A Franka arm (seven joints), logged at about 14 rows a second.
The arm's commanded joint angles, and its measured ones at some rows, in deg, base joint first. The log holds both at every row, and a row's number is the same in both.
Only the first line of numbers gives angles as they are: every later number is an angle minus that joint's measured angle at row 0.
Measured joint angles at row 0: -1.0 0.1 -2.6 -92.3 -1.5 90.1 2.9
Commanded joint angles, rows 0 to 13: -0.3 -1.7 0.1 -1.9 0.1 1.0 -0.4; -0.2 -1.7 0.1 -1.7 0.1 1.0 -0.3; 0.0 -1.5 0.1 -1.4 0.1 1.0 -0.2; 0.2 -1.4 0.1 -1.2 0.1 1.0 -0.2; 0.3 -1.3 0.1 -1.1 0.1 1.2 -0.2; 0.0 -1.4 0.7 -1.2 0.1 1.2 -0.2; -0.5 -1.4 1.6 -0.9 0.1 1.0 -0.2; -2.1 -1.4 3.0 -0.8 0.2 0.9 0.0; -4.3 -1.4 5.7 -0.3 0.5 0.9 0.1; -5.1 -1.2 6.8 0.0 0.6 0.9 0.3; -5.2 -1.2 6.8 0.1 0.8 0.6 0.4; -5.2 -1.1 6.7 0.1 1.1 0.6 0.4; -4.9 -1.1 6.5 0.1 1.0 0.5 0.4; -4.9 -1.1 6.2 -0.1 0.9 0.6 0.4
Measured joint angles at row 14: -3.6 -0.2 5.4 0.5 0.1 0.2 0.1
